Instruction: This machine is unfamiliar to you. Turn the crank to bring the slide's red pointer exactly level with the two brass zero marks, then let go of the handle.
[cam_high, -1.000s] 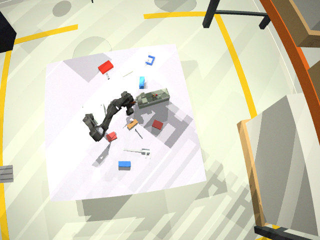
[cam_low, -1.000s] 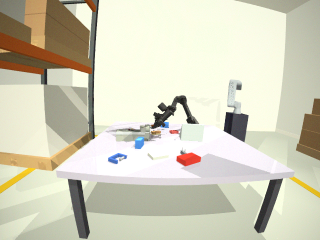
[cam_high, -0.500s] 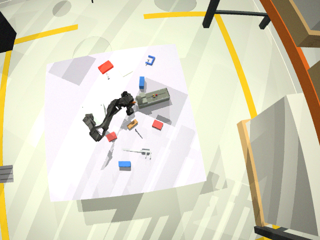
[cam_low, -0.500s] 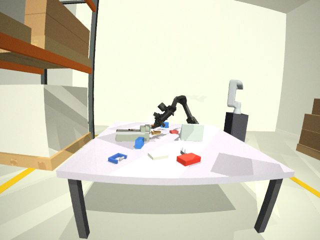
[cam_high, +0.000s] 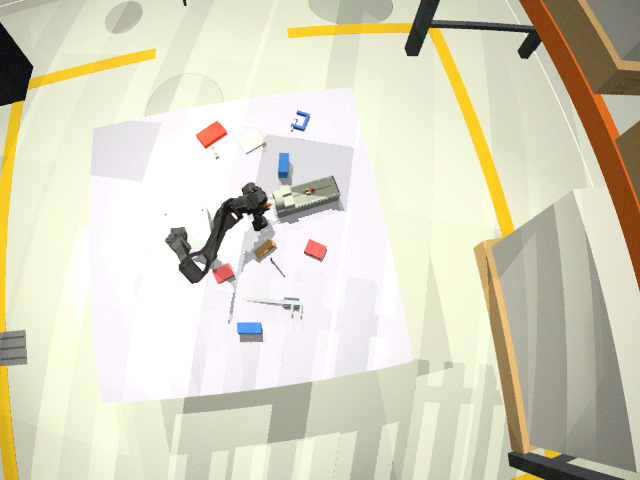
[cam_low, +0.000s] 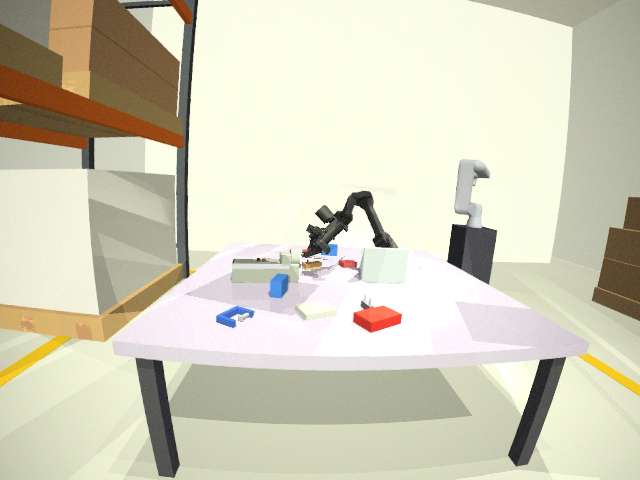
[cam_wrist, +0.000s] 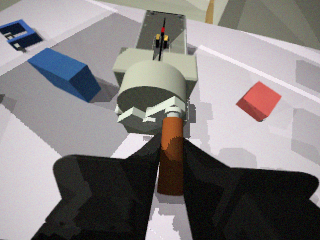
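Right now the crank is 1 cm to the left of my gripper tip and 1 cm above it. Round my gripper tip: red pointer: 18 cm ahead, 6 cm to the left, 1 cm below; then orange-brown crank handle: 2 cm behind, 2 cm above; then brown block: 15 cm to the right, 8 cm below, 3 cm behind.
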